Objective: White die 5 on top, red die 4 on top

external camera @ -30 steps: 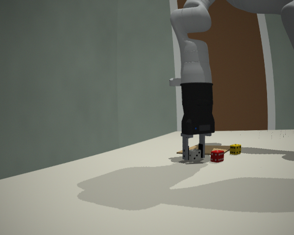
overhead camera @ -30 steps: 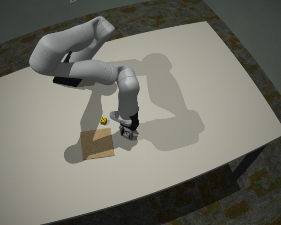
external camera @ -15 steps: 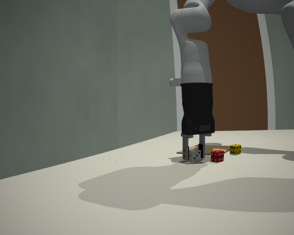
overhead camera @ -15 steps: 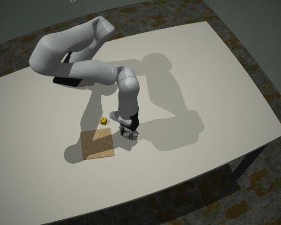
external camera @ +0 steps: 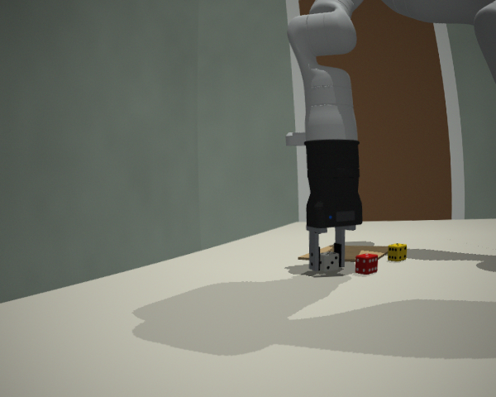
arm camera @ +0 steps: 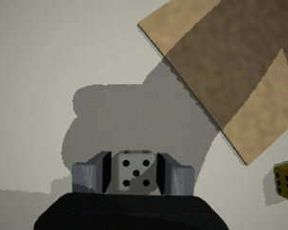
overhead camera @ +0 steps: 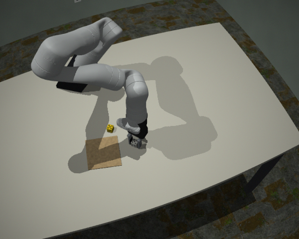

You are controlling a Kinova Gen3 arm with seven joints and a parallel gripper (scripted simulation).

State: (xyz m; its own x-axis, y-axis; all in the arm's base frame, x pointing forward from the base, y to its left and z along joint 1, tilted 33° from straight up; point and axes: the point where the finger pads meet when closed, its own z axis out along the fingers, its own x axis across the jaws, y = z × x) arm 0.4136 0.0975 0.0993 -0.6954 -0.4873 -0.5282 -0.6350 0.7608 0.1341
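The white die lies 1 cm below my hand. The rest, counted from my hand: red die: 6 cm behind, 2 cm to the left, 1 cm below; brown mat: 14 cm to the right, 2 cm below; yellow die: 10 cm behind, 8 cm to the right, 1 cm below.
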